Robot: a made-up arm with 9 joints. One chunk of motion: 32 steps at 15 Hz.
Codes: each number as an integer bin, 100 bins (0 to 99) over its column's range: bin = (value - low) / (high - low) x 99, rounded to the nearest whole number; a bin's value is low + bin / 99 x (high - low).
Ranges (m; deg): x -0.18..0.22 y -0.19..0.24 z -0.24..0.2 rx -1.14..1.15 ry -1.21..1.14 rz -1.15..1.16
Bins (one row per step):
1: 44 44 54 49 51 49
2: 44 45 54 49 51 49
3: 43 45 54 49 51 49
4: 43 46 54 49 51 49
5: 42 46 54 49 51 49
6: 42 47 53 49 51 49
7: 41 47 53 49 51 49
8: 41 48 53 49 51 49
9: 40 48 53 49 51 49
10: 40 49 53 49 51 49
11: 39 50 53 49 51 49
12: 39 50 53 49 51 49
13: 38 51 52 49 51 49
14: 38 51 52 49 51 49
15: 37 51 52 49 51 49
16: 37 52 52 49 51 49
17: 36 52 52 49 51 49
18: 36 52 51 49 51 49
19: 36 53 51 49 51 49
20: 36 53 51 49 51 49
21: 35 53 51 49 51 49
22: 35 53 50 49 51 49
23: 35 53 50 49 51 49
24: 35 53 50 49 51 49
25: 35 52 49 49 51 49
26: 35 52 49 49 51 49
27: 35 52 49 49 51 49
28: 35 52 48 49 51 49
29: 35 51 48 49 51 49
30: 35 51 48 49 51 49
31: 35 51 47 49 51 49
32: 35 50 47 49 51 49
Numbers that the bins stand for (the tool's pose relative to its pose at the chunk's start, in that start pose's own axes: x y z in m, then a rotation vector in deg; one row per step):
1: -0.0022 0.0011 0.0000 -0.01 0.00 -0.01
2: -0.0022 0.0055 0.0000 -0.01 0.00 -0.01
3: -0.0063 0.0055 0.0000 -0.01 0.00 -0.01
4: -0.0063 0.0098 0.0000 -0.01 0.00 -0.01
5: -0.0103 0.0098 0.0000 -0.01 0.00 -0.01
6: -0.0103 0.0141 -0.0044 -0.01 0.00 -0.01
7: -0.0143 0.0141 -0.0044 -0.01 0.00 -0.01
8: -0.0143 0.0185 -0.0044 -0.01 0.00 -0.01
9: -0.0184 0.0185 -0.0044 -0.01 0.00 -0.01
10: -0.0184 0.0228 -0.0044 -0.01 0.00 -0.01
11: -0.0224 0.0272 -0.0044 -0.01 0.00 -0.01
12: -0.0224 0.0272 -0.0044 -0.01 0.00 -0.01
13: -0.0265 0.0315 -0.0089 -0.01 0.00 -0.01
14: -0.0265 0.0315 -0.0089 -0.01 0.00 -0.01
15: -0.0305 0.0315 -0.0089 -0.01 0.00 -0.01
16: -0.0305 0.0359 -0.0089 -0.01 0.00 -0.01
17: -0.0345 0.0359 -0.0089 -0.01 0.00 -0.01
18: -0.0345 0.0359 -0.0133 -0.01 0.00 -0.01
19: -0.0345 0.0402 -0.0133 -0.01 0.00 -0.01
20: -0.0345 0.0402 -0.0133 -0.01 0.00 -0.01
21: -0.0386 0.0402 -0.0133 -0.01 0.00 -0.01
22: -0.0386 0.0402 -0.0178 -0.01 0.00 -0.01
23: -0.0386 0.0402 -0.0178 -0.01 0.00 -0.01
24: -0.0386 0.0402 -0.0178 -0.01 0.00 -0.01
25: -0.0386 0.0359 -0.0222 -0.01 0.00 -0.01
26: -0.0386 0.0359 -0.0222 -0.01 0.00 -0.01
27: -0.0386 0.0359 -0.0222 -0.01 0.00 -0.01
28: -0.0386 0.0359 -0.0267 -0.01 0.00 -0.01
29: -0.0386 0.0315 -0.0267 -0.01 0.00 -0.01
30: -0.0386 0.0315 -0.0267 -0.01 0.00 -0.01
31: -0.0386 0.0315 -0.0311 -0.01 0.00 -0.01
32: -0.0386 0.0272 -0.0311 -0.01 0.00 -0.01

